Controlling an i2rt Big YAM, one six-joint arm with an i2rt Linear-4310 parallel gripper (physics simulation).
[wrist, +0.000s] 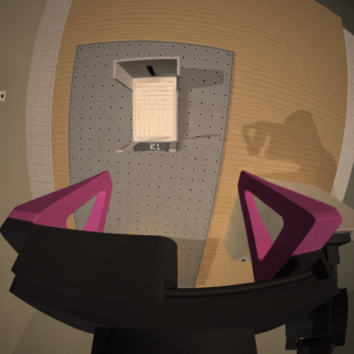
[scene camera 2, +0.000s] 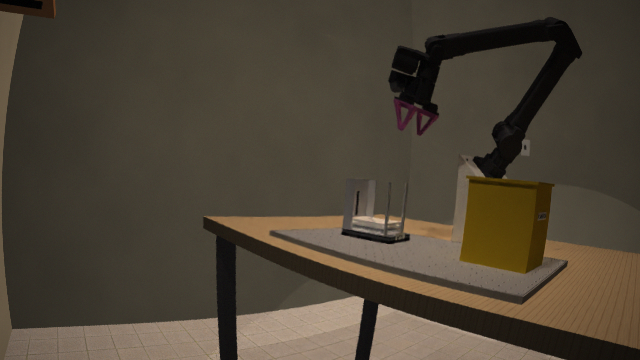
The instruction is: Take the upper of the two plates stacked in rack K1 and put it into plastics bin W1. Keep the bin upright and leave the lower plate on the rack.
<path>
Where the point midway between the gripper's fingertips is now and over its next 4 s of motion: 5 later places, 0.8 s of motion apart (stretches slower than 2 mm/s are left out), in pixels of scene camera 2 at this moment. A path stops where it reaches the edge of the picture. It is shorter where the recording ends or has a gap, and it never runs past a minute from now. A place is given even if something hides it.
My gripper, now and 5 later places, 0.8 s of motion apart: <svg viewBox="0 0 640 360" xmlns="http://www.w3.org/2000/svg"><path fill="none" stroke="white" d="M409 132L379 180L376 214L372 218L373 219L370 224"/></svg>
</path>
